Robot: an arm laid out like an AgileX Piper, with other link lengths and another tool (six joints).
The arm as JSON. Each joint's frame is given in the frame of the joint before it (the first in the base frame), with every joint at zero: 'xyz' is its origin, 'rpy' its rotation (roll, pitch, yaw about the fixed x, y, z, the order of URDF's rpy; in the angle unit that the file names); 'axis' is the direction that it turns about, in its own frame. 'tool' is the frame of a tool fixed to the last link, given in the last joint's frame.
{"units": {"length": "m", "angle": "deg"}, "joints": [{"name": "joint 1", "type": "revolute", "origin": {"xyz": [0.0, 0.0, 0.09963], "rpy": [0.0, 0.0, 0.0]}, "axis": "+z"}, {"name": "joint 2", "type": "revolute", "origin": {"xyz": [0.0, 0.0, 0.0], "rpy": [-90.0, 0.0, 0.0]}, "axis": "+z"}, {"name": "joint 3", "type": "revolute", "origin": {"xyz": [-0.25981, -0.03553, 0.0], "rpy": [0.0, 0.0, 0.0]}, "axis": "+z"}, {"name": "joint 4", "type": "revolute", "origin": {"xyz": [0.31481, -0.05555, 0.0], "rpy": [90.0, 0.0, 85.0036]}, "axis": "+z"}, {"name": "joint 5", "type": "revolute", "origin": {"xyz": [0.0, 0.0, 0.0], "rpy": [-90.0, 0.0, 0.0]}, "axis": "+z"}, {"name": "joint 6", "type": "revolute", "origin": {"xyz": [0.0, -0.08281, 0.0], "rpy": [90.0, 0.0, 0.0]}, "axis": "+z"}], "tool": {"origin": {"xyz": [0.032, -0.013, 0.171], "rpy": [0.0, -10.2, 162.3]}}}
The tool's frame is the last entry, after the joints.
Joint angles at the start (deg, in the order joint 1, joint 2, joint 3, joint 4, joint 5, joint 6):
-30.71 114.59 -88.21 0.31 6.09 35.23
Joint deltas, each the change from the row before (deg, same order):
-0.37 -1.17 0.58 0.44 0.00 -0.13
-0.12 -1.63 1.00 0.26 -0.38 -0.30
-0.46 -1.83 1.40 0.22 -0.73 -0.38
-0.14 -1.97 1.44 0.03 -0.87 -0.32
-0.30 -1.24 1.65 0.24 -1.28 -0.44
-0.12 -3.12 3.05 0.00 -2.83 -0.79
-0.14 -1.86 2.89 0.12 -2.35 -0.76
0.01 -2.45 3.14 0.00 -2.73 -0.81
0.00 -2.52 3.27 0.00 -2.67 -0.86
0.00 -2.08 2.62 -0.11 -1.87 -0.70
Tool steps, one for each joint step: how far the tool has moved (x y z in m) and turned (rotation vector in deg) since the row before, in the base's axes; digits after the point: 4 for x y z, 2 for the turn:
-0.0038 -0.0022 0.0082 -0.05 -0.66 -0.47
-0.0032 0.0004 0.0109 -0.55 -0.85 -0.08
-0.0060 -0.0025 0.0107 -0.73 -0.92 -0.39
-0.0044 0.0006 0.0122 -0.97 -1.05 -0.04
-0.0050 -0.0011 0.0035 -0.62 -0.64 -0.24
-0.0069 0.0019 0.0172 -2.19 -2.05 0.09
-0.0070 0.0018 0.0026 -1.24 -0.78 0.00
-0.0071 0.0036 0.0080 -1.77 -1.29 0.18
-0.0080 0.0041 0.0070 -1.75 -1.16 0.16
-0.0071 0.0038 0.0048 -1.39 -0.69 0.16

